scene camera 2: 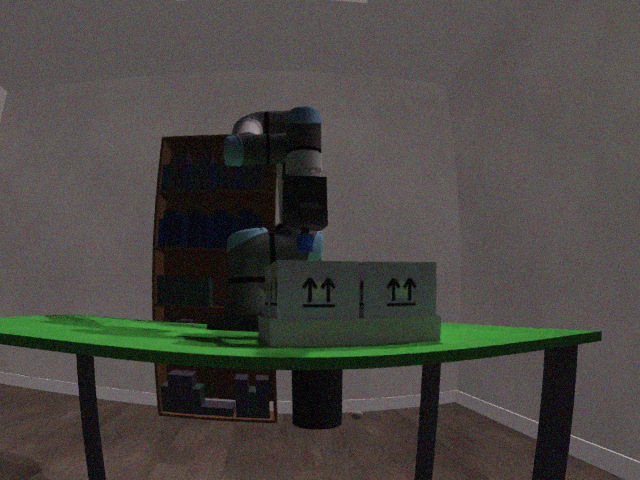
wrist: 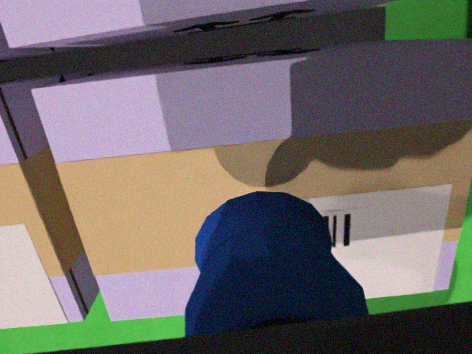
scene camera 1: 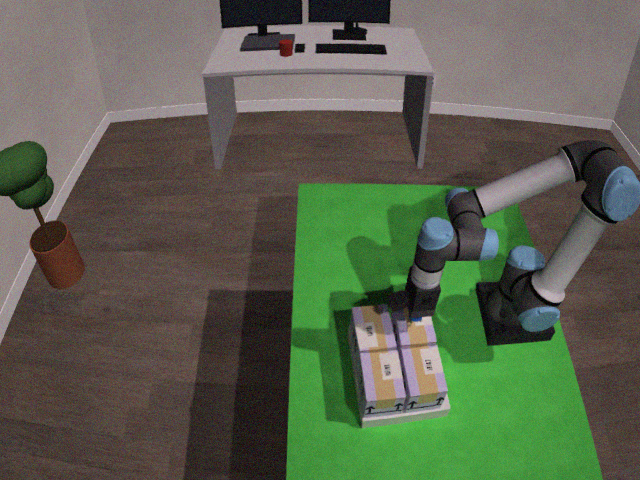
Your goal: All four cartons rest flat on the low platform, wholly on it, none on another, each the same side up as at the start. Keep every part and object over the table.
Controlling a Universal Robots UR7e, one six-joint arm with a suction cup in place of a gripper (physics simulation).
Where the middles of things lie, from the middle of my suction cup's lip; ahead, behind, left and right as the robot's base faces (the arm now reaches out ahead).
Now: suction cup 170 mm above the low platform (scene camera 2: pixel 274 332), 70 mm to the right of it and 40 mm short of it.
